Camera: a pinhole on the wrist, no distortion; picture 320 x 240 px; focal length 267.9 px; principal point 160.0 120.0 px. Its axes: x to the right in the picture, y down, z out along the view. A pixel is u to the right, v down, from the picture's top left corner.
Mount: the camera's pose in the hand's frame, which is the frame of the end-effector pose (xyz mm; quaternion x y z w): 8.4 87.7 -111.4 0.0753 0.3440 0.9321 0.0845
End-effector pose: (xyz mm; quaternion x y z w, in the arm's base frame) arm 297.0 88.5 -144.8 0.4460 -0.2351 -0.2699 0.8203
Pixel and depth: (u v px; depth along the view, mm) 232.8 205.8 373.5
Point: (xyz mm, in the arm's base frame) 174.3 68.5 195.1
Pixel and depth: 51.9 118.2 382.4
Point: 439.8 -26.8 224.4
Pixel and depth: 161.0 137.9 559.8
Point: 268.1 0.3 389.7
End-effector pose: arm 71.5 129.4 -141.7 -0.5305 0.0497 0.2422 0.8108
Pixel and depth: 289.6 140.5 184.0
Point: -68.4 220.8 -285.1
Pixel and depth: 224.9 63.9 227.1
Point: -53.6 248.8 -361.3
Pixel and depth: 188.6 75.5 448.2
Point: -102.8 448.5 -447.3
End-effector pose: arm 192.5 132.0 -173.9 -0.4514 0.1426 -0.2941 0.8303
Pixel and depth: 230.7 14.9 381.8
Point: 403.0 381.5 -510.6
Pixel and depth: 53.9 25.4 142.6
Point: 320.9 129.6 -363.5
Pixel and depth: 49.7 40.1 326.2
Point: 512.1 180.7 -416.4
